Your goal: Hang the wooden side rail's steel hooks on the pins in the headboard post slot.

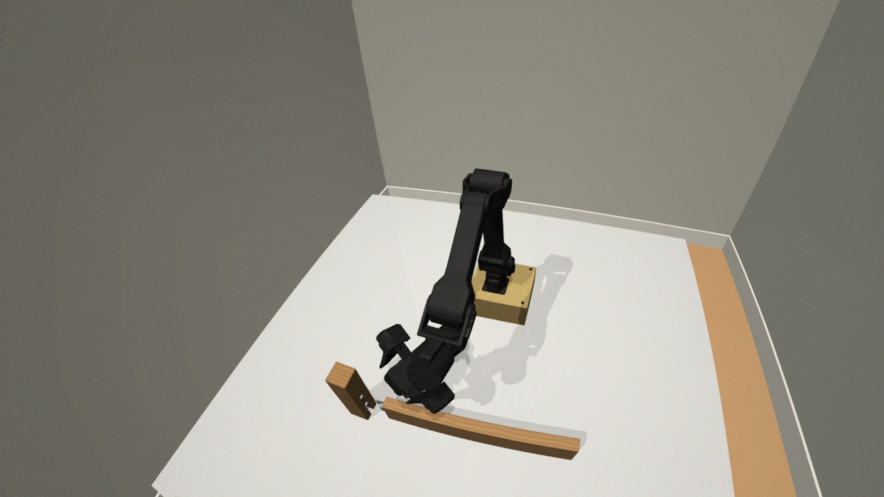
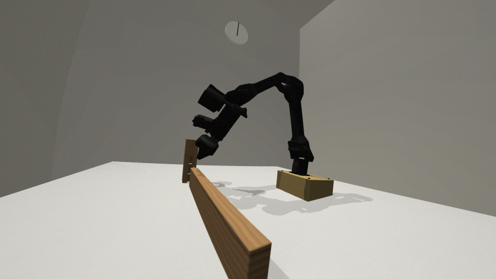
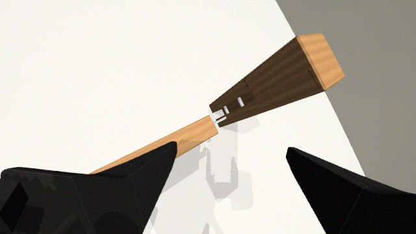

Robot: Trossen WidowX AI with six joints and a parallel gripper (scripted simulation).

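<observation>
My gripper tip is 30 mm short of the wooden headboard post, 100 mm to the left of it and 40 mm above it.
</observation>
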